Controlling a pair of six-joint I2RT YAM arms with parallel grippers.
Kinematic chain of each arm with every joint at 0, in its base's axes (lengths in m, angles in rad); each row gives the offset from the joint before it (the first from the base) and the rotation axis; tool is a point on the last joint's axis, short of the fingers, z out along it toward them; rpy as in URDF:
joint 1: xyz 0 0 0.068 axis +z
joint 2: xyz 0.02 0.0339 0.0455 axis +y
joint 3: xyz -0.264 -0.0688 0 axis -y
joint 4: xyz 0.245 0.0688 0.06 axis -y
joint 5: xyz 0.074 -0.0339 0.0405 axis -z
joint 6: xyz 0.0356 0 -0.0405 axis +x
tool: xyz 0 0 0 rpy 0 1.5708 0
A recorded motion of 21 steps. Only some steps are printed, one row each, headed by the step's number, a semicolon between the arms.
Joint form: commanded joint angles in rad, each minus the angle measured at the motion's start. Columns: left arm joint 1, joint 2, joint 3, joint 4, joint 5, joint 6; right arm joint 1, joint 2, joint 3, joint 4, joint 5, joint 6.
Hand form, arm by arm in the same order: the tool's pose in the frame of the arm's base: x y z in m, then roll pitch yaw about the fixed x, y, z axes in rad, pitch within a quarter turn. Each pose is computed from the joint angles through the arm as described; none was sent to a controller.
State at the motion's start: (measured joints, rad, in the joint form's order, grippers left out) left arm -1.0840 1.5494 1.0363 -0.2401 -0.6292 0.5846; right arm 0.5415 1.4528 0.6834 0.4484 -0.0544 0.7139
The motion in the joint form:
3: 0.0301 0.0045 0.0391 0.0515 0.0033 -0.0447; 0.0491 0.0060 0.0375 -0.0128 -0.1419 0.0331
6: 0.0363 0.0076 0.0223 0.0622 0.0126 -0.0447; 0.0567 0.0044 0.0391 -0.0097 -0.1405 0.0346
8: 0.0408 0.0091 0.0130 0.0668 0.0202 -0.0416; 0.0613 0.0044 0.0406 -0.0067 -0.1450 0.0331
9: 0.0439 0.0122 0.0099 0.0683 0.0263 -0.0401; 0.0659 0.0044 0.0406 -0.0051 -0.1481 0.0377
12: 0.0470 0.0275 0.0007 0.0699 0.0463 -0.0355; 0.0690 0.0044 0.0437 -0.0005 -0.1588 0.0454
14: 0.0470 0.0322 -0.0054 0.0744 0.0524 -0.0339; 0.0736 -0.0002 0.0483 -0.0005 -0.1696 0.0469
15: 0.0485 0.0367 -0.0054 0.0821 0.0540 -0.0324; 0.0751 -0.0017 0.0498 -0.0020 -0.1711 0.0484
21: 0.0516 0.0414 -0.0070 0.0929 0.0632 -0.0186; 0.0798 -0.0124 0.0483 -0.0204 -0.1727 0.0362
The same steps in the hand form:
3: 0.1869 -0.2865 0.2543 2.1826 0.5093 1.5903; 0.2587 0.1818 0.2230 1.9705 0.7222 2.6391
6: 0.1880 -0.2848 0.2486 2.1934 0.5040 1.5945; 0.2575 0.1838 0.2243 1.9628 0.7240 2.6398
8: 0.1888 -0.2835 0.2453 2.2006 0.4983 1.5949; 0.2568 0.1853 0.2251 1.9571 0.7263 2.6454
9: 0.1896 -0.2832 0.2434 2.2065 0.4949 1.5953; 0.2559 0.1866 0.2253 1.9531 0.7220 2.6490
12: 0.1905 -0.2838 0.2354 2.2304 0.4775 1.5918; 0.2555 0.1880 0.2268 1.9397 0.7156 2.6514
14: 0.1904 -0.2840 0.2322 2.2373 0.4727 1.5895; 0.2545 0.1895 0.2297 1.9266 0.7157 2.6574
15: 0.1913 -0.2846 0.2314 2.2360 0.4748 1.5884; 0.2542 0.1899 0.2305 1.9242 0.7146 2.6583
21: 0.1926 -0.2852 0.2301 2.2350 0.4708 1.5765; 0.2516 0.1900 0.2312 1.9385 0.7214 2.6773

